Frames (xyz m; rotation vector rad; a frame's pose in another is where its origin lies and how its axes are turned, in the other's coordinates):
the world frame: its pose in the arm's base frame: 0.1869 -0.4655 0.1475 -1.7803 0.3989 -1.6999
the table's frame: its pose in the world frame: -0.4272 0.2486 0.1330 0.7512 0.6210 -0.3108
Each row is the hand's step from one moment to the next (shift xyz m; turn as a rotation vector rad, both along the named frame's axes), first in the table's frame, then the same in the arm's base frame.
Working: the table's frame: its pose in the arm's base frame: 0.3166 -0.3576 -0.3357 -0.7822 -0.2710 -2.2129

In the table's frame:
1: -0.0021 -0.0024 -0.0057 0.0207 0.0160 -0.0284
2: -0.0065 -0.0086 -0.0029 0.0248 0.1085 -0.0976
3: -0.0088 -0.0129 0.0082 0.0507 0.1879 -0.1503
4: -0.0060 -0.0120 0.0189 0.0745 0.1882 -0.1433
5: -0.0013 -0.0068 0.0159 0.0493 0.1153 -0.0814
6: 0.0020 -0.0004 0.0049 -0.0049 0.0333 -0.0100
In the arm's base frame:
1: -0.0032 0.0005 -0.0057 -0.0121 -0.0351 -0.0106
2: -0.0041 0.0086 -0.0058 0.0215 -0.1301 -0.0672
3: -0.0010 0.0175 0.0017 0.0416 -0.2221 -0.0969
4: 0.0030 0.0197 0.0118 0.0325 -0.2336 -0.0768
5: 0.0029 0.0121 0.0121 0.0209 -0.1426 -0.0398
6: 0.0009 0.0011 0.0051 0.0221 -0.0242 -0.0125

